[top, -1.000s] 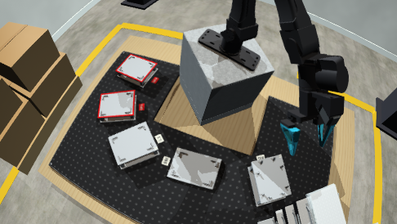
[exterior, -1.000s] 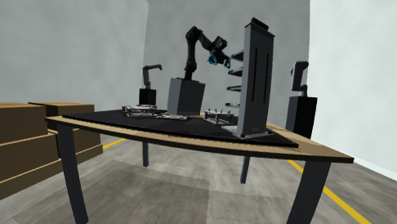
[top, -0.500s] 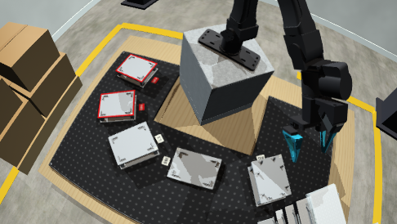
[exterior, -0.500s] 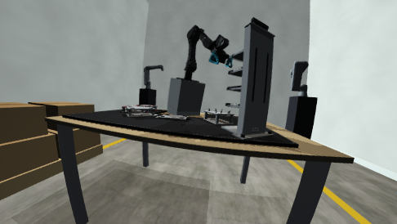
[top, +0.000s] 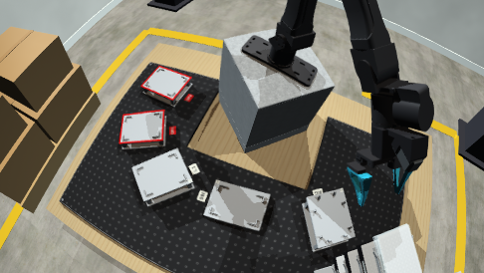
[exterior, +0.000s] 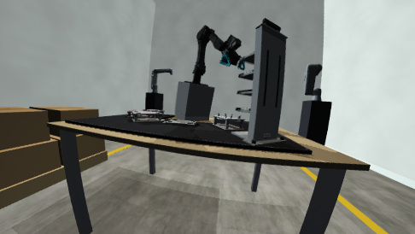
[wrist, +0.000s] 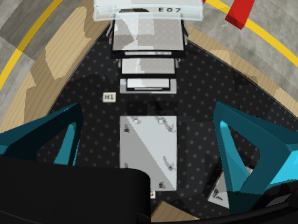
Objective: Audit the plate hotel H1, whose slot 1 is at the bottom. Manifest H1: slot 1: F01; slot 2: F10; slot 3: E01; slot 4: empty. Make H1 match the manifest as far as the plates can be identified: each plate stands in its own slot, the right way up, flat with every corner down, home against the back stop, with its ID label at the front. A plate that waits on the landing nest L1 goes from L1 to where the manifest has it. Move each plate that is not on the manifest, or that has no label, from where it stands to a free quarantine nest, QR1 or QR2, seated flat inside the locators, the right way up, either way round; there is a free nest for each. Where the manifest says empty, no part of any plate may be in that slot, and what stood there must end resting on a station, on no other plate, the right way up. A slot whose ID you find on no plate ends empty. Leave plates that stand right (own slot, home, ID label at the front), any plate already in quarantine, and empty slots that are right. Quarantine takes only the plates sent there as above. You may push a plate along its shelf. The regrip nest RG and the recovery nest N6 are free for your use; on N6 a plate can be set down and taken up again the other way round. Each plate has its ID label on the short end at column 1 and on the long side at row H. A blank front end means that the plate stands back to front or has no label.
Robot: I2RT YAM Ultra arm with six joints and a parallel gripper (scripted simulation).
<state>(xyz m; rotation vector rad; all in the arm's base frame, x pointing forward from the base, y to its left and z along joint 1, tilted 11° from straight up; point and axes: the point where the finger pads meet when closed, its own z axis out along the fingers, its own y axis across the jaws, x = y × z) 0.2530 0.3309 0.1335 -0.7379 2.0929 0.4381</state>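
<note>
The white plate is 11 cm ahead of my hand, 9 cm to the left of it and 1 cm above it. Round my hand: grey regrip nest (29 cm below, 4 cm behind, 3 cm to the right); plate hotel H1 (17 cm ahead, 14 cm to the left, 13 cm below); H1 tag (34 cm below, 13 cm to the left).
</note>
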